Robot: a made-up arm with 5 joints.
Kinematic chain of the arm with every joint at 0, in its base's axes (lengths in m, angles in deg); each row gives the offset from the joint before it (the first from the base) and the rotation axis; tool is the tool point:
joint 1: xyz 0 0 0.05 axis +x
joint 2: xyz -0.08 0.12 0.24 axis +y
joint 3: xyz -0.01 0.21 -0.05 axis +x
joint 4: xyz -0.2 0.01 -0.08 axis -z
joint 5: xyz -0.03 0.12 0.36 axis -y
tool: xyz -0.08 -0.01 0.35
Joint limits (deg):
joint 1: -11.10..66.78
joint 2: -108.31..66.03
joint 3: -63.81..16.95
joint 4: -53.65..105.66
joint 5: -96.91..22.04
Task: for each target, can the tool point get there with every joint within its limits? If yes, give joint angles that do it. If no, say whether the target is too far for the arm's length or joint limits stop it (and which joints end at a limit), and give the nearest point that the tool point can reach.
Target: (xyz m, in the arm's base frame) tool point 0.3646 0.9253 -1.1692
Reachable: no: too far | nearest point -0.0583 0.8199 -0.3522 | short by 0.926 m
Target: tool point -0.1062 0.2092 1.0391
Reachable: yes | joints 43.54 10.32 -48.36 35.89 -29.74
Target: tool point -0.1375 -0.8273 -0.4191
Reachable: no: joint limits stop it (at a limit: joint 1, joint 3, joint 4) | nearest point -0.1317 -0.5329 0.1813 | short by 0.669 m
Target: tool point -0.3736 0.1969 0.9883
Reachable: yes | joints 59.89 -41.83 -53.06 23.97 -15.36
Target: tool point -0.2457 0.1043 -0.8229
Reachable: no: joint limits stop it (at a limit: joint 1, joint 2, joint 5) | nearest point -0.4271 0.1914 -0.3644 | short by 0.501 m
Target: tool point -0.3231 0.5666 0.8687
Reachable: yes | joints 35.39 -23.65 -56.89 40.39 -8.41
